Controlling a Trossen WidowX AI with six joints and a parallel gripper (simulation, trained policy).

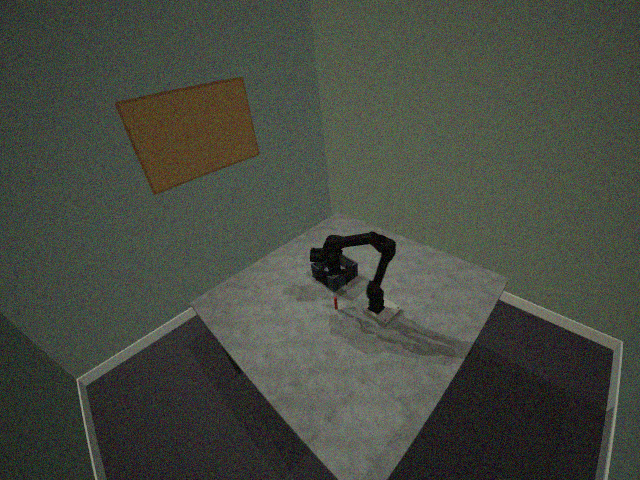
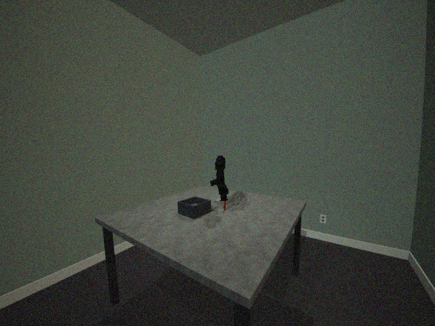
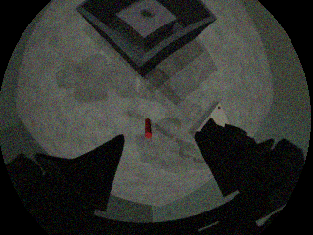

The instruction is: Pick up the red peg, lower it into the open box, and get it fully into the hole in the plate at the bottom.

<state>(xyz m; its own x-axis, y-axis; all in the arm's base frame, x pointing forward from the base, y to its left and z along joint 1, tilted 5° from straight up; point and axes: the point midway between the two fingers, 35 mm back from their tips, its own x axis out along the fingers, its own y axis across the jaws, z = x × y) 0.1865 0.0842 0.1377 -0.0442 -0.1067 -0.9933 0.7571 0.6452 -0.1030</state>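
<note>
Right now my gripper tip is 1 cm past the red peg, 3 cm to the right of it and 10 cm above it. The rest, counted from my gripper tip: dark box 15 cm ahead, 16 cm to the right, 11 cm below.
</note>
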